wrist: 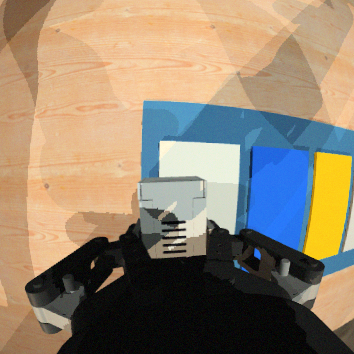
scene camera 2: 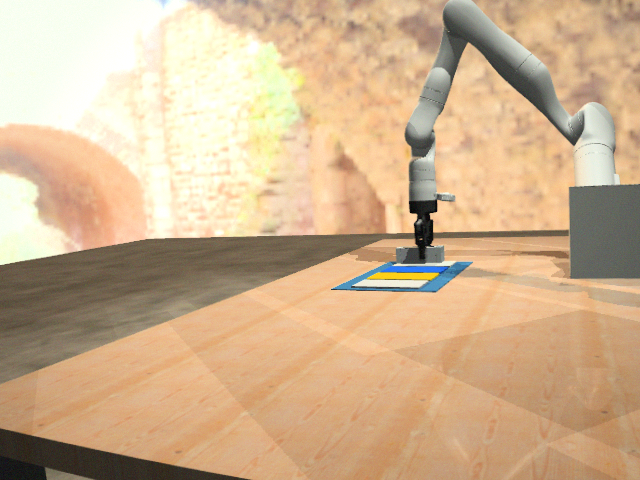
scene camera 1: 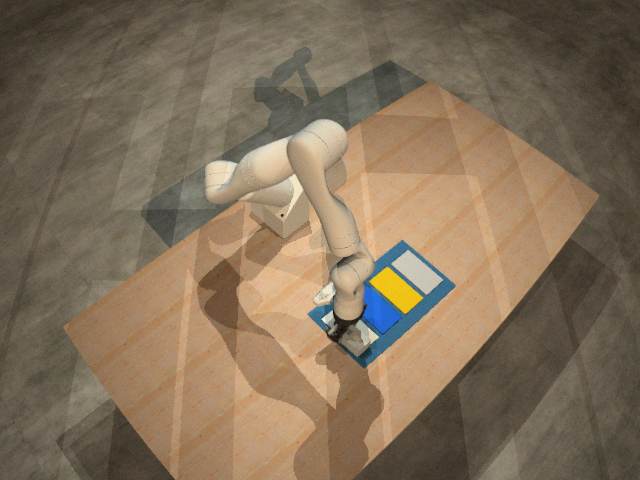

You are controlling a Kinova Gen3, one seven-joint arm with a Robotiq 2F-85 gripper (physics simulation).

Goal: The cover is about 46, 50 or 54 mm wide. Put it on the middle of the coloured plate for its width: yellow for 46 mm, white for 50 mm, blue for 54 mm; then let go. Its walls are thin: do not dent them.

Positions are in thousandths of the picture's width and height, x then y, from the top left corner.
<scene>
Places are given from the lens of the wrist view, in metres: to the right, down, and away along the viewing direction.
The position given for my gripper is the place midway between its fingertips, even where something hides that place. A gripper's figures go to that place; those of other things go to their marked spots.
my gripper (wrist: 484, 640): -0.01, 0.05, 0.15
cover (wrist: 490, 634): 0.00, 0.04, 0.12
blue mat (wrist: 456, 340): -0.01, -0.05, 0.16
The marked spots on the cover and the blue mat are 0.10 m apart.
</scene>
